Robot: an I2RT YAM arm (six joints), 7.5 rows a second.
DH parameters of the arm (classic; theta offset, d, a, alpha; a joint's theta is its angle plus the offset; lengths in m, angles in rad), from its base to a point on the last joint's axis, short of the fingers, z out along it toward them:
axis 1: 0 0.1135 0.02 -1.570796
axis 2: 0 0 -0.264 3.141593
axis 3: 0.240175 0 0.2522 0
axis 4: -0.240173 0 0.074 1.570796
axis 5: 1.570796 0 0 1.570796
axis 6: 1.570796 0.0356 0 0
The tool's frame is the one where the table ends.
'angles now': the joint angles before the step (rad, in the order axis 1, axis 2, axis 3, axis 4, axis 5, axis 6). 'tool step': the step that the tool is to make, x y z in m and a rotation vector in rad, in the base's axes. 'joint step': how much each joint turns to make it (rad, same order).
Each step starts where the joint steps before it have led.
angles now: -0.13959 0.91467 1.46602 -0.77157 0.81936 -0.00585
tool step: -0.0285 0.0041 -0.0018 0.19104 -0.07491 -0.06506
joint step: 0.00153 -0.01692 0.08865 -0.28469 0.00260 0.30921
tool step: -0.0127 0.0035 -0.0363 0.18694 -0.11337 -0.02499
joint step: 0.00100 -0.10072 -0.15264 -0.05545 -0.06497 0.27272
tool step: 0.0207 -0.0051 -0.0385 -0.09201 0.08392 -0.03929
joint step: -0.00149 -0.04036 -0.21616 0.17875 0.08284 -0.10249
